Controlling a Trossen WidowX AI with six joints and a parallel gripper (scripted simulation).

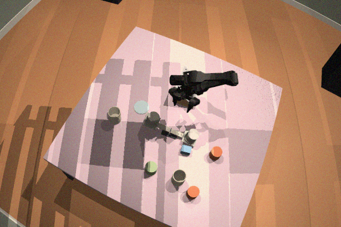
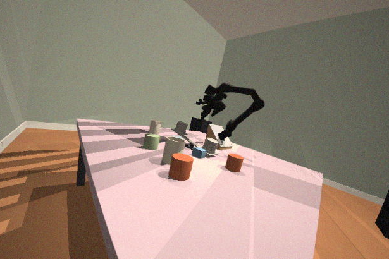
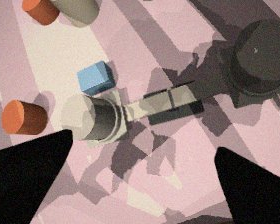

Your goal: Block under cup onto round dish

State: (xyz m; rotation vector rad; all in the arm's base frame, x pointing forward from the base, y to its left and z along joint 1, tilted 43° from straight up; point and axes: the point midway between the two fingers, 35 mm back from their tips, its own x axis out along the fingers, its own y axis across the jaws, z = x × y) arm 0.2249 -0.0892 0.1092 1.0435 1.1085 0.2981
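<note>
My gripper tip is now 6 cm short of the grey block, 11 cm to the right of it and 17 cm above it. Round my gripper tip: blue block (14 cm ahead, 12 cm to the left, 19 cm below); then green cylinder (33 cm ahead, 2 cm to the right, 17 cm below); then pale blue round dish (2 cm behind, 26 cm to the right, 21 cm below).
</note>
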